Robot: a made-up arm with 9 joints.
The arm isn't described. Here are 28 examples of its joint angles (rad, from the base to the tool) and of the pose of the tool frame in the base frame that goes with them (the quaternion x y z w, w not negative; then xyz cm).
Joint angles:
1: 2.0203 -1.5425 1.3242 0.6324 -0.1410 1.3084 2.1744 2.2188 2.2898
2: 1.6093 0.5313 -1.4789 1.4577 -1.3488 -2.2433 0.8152 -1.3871 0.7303
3: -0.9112 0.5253 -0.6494 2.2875 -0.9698 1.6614 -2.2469 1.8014 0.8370
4: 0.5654 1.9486 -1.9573 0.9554 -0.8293 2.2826 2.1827 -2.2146 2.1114
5: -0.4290 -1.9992 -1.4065 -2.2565 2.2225 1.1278 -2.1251 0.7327 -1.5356
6: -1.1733 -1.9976 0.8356 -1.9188 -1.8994 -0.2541 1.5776 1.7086 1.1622
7: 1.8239 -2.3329 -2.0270 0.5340 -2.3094 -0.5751 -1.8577 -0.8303 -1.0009
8: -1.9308 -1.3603 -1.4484 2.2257 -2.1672 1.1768 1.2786 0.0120 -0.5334
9: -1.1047 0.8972 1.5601 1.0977 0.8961 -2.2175 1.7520 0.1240 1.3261
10: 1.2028 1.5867 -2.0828 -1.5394 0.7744 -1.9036 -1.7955 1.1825 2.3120
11: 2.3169 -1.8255 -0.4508 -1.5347 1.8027 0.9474 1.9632 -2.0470 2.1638
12: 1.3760 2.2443 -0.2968 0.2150 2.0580 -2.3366 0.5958 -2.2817 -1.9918
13: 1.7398 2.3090 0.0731 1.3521 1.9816 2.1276 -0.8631 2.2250 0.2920
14: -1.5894 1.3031 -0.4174 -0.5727 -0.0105 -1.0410 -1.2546 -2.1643 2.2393
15: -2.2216 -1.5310 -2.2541 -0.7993 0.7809 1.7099 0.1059 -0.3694 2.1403
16: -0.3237 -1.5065 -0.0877 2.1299 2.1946 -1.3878 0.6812 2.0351 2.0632
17: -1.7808 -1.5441 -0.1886 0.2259 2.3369 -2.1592 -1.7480 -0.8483 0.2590
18: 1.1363 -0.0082 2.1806 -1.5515 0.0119 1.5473 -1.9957 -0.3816 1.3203
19: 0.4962 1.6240 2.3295 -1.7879 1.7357 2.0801 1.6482 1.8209 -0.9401
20: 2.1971 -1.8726 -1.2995 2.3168 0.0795 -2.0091 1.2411 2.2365 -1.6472
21: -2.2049 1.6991 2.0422 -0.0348 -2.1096 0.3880 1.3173 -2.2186 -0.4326
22: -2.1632 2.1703 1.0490 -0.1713 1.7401 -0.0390 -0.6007 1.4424 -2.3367
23: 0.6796 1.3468 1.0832 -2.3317 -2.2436 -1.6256 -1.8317 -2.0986 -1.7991
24: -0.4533 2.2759 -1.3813 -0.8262 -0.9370 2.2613 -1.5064 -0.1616 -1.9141
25: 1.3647 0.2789 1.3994 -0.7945 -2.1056 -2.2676 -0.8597 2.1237 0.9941
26: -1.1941 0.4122 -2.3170 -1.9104 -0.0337 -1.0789 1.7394 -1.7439 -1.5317
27: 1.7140 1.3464 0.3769 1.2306 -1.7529 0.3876 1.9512 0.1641 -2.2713
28: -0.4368 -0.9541 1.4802 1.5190 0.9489 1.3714 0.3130 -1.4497 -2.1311
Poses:
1: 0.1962 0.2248 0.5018 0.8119 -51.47 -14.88 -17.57
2: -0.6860 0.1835 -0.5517 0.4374 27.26 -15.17 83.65
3: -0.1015 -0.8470 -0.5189 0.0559 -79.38 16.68 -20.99
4: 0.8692 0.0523 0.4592 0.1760 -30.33 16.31 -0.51
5: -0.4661 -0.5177 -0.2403 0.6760 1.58 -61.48 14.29
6: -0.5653 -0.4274 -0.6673 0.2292 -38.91 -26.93 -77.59
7: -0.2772 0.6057 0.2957 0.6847 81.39 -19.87 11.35
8: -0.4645 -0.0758 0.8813 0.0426 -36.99 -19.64 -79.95
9: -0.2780 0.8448 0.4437 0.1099 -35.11 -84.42 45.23
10: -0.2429 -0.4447 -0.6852 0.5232 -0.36 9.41 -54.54
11: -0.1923 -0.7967 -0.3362 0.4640 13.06 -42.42 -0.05
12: -0.8856 -0.0586 -0.1900 0.4196 29.41 -13.56 118.71
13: -0.5868 0.3007 0.5814 0.4767 44.11 29.24 35.22
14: 0.4390 -0.1933 -0.2695 0.8351 44.91 -51.05 -39.21
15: -0.5665 0.1922 -0.3547 0.7186 -15.32 -10.95 6.11
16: 0.6009 -0.1605 0.6576 0.4253 -47.01 -57.73 -64.92
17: 0.3096 0.1327 0.6023 0.7237 61.67 31.65 -75.55
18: 0.4659 0.0313 -0.0809 0.8806 2.84 -58.06 -11.09
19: -0.2638 -0.8535 -0.1962 0.4042 24.41 3.14 54.38
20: -0.5099 0.6768 0.4355 0.3039 55.70 -55.22 62.84
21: -0.1595 0.0875 0.7731 0.6076 -71.80 -31.12 -34.25
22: 0.3355 0.8152 0.0451 0.4700 -56.46 -30.00 -53.89
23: -0.2057 -0.8160 0.5350 0.0749 -50.30 43.33 75.28
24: -0.5661 -0.4720 -0.1158 0.6658 -11.69 -32.48 2.80
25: -0.5587 0.0141 0.1118 0.8217 -13.05 -45.62 22.67
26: -0.8000 0.4320 -0.4147 0.0378 -34.69 -14.49 95.66
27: 0.3246 -0.0535 -0.4843 0.8107 111.20 -31.53 17.39
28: -0.0752 -0.6198 0.7809 0.0189 11.55 -33.19 19.55
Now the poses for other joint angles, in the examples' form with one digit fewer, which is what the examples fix.
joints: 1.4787 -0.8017 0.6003 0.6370 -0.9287 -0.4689 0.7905 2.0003 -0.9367
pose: 0.933 0.266 0.196 0.145 -78.8 -29.7 12.8
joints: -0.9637 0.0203 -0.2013 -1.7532 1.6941 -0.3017 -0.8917 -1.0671 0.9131
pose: 0.627 -0.530 0.376 0.430 -28.1 48.9 11.9
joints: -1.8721 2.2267 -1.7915 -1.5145 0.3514 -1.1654 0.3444 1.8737 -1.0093
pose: -0.883 0.192 0.266 0.336 9.0 -3.7 68.2
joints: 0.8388 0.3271 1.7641 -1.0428 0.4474 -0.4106 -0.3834 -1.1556 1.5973
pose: -0.085 0.564 0.715 0.404 -40.5 -64.1 18.5
